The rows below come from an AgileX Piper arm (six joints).
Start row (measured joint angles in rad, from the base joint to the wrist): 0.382 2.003 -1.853 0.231 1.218 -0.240
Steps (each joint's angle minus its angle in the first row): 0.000 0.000 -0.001 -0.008 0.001 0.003; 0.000 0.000 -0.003 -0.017 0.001 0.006; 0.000 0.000 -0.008 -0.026 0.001 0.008; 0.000 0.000 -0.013 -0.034 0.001 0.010; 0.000 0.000 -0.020 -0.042 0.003 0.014; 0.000 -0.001 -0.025 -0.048 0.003 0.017; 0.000 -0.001 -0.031 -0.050 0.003 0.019; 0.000 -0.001 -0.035 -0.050 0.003 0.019; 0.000 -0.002 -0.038 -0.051 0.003 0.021; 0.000 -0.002 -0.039 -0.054 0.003 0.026; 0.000 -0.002 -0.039 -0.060 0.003 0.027; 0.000 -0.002 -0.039 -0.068 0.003 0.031; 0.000 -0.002 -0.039 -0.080 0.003 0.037; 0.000 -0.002 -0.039 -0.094 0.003 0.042
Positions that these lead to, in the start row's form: 0.382 2.003 -1.854 0.223 1.219 -0.237; 0.382 2.003 -1.856 0.214 1.219 -0.234; 0.382 2.003 -1.861 0.205 1.219 -0.232; 0.382 2.003 -1.866 0.197 1.219 -0.230; 0.382 2.003 -1.873 0.189 1.221 -0.226; 0.382 2.002 -1.878 0.183 1.221 -0.223; 0.382 2.002 -1.884 0.181 1.221 -0.221; 0.382 2.002 -1.888 0.181 1.221 -0.221; 0.382 2.001 -1.891 0.180 1.221 -0.219; 0.382 2.001 -1.892 0.177 1.221 -0.214; 0.382 2.001 -1.892 0.171 1.221 -0.213; 0.382 2.001 -1.892 0.163 1.221 -0.209; 0.382 2.001 -1.892 0.151 1.221 -0.203; 0.382 2.001 -1.892 0.137 1.221 -0.198
